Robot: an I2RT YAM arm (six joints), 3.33 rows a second.
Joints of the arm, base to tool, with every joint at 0 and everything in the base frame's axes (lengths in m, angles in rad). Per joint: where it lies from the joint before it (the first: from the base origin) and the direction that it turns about. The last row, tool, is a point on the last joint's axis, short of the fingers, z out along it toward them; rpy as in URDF.
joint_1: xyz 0 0 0.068 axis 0 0 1
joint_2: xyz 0.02 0.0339 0.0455 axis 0 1 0
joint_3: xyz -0.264 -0.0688 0 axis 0 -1 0
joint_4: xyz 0.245 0.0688 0.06 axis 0 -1 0
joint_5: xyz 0.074 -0.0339 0.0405 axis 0 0 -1
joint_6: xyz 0.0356 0 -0.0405 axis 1 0 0
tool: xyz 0 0 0 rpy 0 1.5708 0
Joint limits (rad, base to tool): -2.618..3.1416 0..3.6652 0..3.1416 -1.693..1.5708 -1.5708..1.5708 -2.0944..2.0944
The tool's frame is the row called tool.
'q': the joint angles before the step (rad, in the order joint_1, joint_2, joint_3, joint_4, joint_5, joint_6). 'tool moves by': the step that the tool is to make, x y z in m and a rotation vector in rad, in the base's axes. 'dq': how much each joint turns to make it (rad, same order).
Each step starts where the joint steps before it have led.
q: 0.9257 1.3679 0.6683 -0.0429 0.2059 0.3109
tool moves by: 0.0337 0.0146 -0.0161 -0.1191 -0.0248 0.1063
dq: -0.0662 0.1743 0.0944 0.0358 -0.0595 -0.1901
